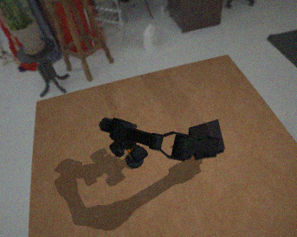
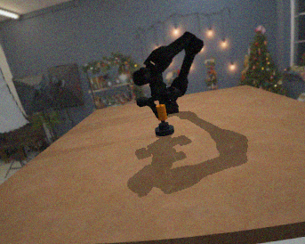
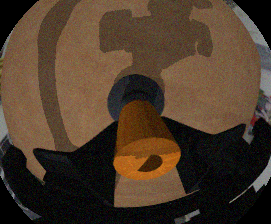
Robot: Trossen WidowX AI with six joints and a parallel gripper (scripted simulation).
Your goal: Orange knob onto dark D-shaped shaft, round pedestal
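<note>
The orange knob is 20 mm above my gripper tip. The rest, counted from my gripper tip: round pedestal: 40 mm below.
</note>
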